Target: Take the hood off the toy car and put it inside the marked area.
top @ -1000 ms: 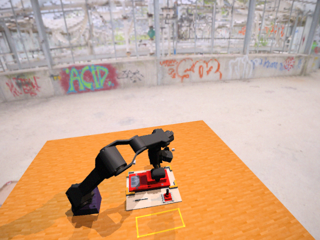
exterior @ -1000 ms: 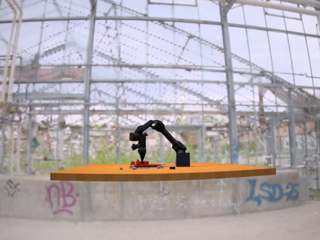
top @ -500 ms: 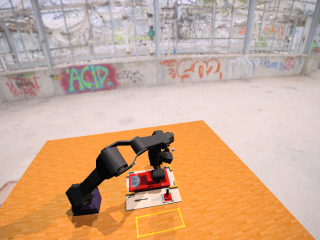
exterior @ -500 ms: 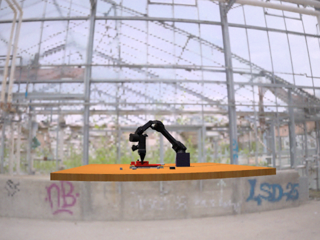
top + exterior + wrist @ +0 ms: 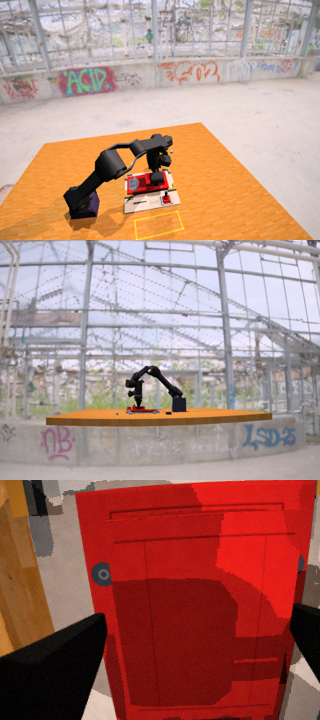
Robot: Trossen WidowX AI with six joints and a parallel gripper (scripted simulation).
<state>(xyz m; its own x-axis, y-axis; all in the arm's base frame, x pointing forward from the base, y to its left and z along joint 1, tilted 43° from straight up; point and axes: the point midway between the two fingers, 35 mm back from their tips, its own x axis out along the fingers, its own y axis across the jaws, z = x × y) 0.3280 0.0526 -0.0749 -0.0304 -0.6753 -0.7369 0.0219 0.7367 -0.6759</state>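
Now: the red hood 1 cm above my gripper tip. The rest, counted from my gripper tip: black wheel 20 cm behind, 22 cm to the left, 3 cm below.
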